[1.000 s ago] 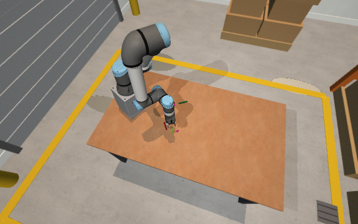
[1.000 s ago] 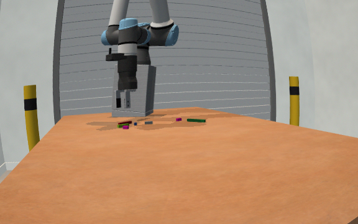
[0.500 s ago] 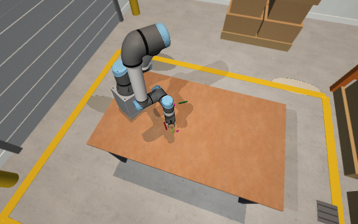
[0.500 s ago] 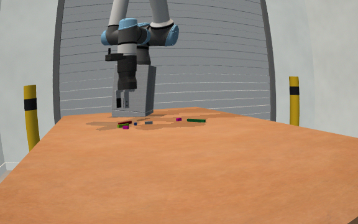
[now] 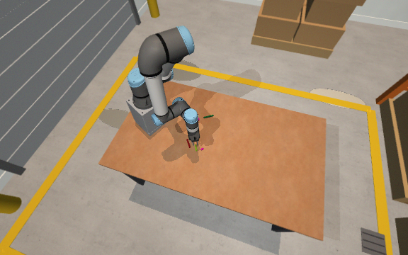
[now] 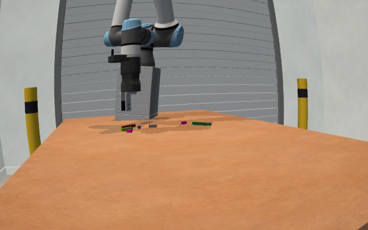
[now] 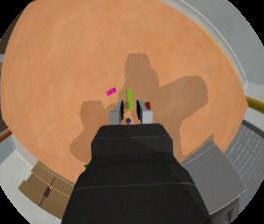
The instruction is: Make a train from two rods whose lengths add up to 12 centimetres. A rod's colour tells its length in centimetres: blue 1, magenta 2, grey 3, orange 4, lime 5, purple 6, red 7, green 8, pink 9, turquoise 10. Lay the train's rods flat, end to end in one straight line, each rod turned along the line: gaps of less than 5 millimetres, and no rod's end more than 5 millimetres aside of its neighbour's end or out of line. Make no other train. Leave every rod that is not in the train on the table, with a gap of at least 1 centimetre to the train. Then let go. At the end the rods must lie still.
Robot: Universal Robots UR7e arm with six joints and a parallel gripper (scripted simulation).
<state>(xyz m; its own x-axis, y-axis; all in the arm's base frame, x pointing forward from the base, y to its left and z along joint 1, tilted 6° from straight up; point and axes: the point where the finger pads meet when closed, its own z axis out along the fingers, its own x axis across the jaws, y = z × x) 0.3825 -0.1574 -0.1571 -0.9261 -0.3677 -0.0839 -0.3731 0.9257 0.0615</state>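
Right now my hand is 80 mm above the lime rod. Also, from my hand: red rod (60 mm behind, 20 mm to the left, 80 mm below); blue rod (20 mm behind, 50 mm to the left, 80 mm below); grey rod (20 mm behind, 110 mm to the left, 80 mm below).
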